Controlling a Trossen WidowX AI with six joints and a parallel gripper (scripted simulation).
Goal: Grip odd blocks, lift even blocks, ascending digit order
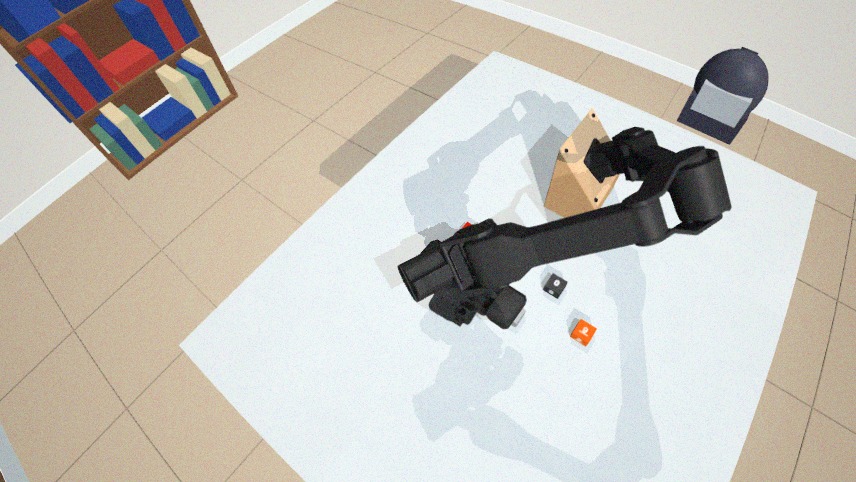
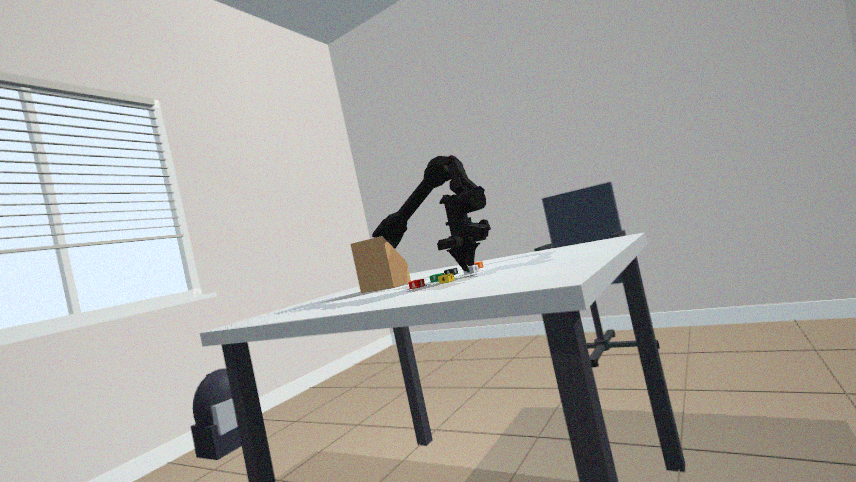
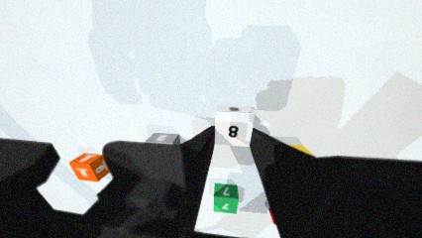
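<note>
My gripper tip is 50 mm past the orange block, 200 mm to the right of it and 10 mm above it. The rest, counted from my gripper tip: yellow block: 50 mm behind, 60 mm to the right, 10 mm below; then white block: 10 mm ahead; then grey block marked 2: 20 mm behind, 80 mm to the left, 10 mm below.
</note>
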